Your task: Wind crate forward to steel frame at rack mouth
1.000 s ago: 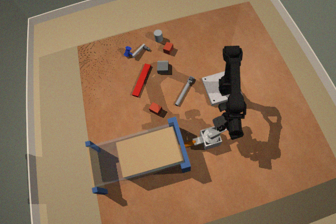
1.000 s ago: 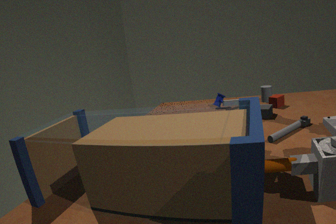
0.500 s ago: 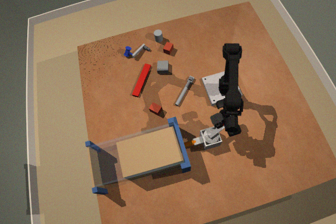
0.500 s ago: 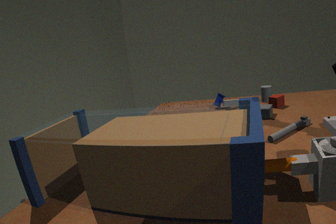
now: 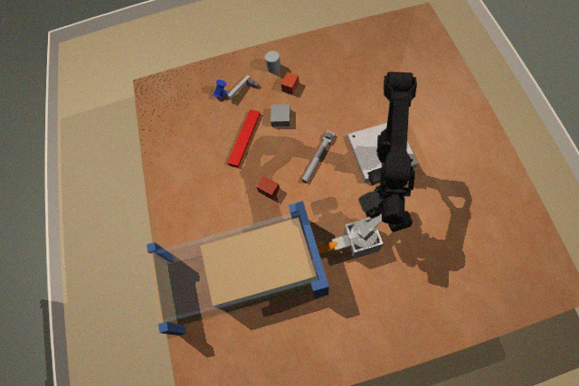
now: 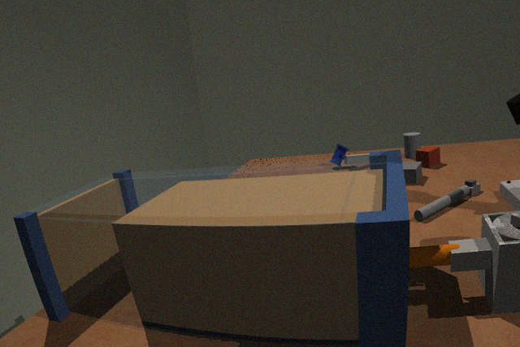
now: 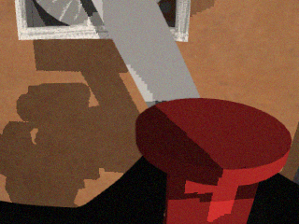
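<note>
My gripper tip is 30 mm short of the winch handle, 20 mm to the right of it and 10 mm above it. Round my gripper tip: red knob: 20 mm above; then grey winch: 70 mm ahead, 40 mm to the left, 80 mm below; then blue frame: 250 mm ahead, 50 mm to the left, 10 mm below.
</note>
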